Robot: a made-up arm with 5 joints. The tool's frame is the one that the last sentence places.
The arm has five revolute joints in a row. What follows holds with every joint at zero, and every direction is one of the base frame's.
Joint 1 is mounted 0.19 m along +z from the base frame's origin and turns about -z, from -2.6 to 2.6 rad.
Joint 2 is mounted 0.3 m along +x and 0.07 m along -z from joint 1 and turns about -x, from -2.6 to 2.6 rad.
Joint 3 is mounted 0.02 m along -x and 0.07 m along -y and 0.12 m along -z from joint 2 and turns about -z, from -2.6 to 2.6 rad.
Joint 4 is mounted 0.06 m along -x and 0.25 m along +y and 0.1 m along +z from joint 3 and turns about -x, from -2.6 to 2.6 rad.
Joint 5 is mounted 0.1 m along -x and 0.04 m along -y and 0.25 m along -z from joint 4 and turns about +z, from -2.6 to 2.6 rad.
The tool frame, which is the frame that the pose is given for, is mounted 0.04 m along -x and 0.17 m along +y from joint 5; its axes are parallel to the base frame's.
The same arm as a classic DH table. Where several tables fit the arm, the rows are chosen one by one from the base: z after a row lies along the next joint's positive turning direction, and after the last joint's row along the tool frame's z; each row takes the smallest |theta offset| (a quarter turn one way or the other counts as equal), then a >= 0, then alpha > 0; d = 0 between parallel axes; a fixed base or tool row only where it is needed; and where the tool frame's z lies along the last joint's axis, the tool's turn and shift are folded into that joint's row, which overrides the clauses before.
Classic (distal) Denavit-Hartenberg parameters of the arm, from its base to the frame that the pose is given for. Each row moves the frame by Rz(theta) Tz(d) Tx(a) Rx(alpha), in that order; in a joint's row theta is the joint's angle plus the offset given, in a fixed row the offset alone. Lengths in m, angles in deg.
base (fixed): d 0; theta0 0; a 0; alpha 180
joint 1: d -0.12; theta0 -90; a 0; alpha 90
joint 2: d -0.28; theta0 0; a -0.07; alpha -90
joint 3: d 0.02; theta0 0; a 0.25; alpha 90
joint 4: d 0.16; theta0 0; a -0.04; alpha 90
joint 5: d 0; theta0 13.24; a 0.1746; alpha 0
tool (fixed): d -0.25; theta0 -103.24; a 0; alpha 0
Joint limits (deg, base to tool): -148.97..148.97 -148.97..148.97 -148.97..148.97 -148.97..148.97 -148.97..148.97

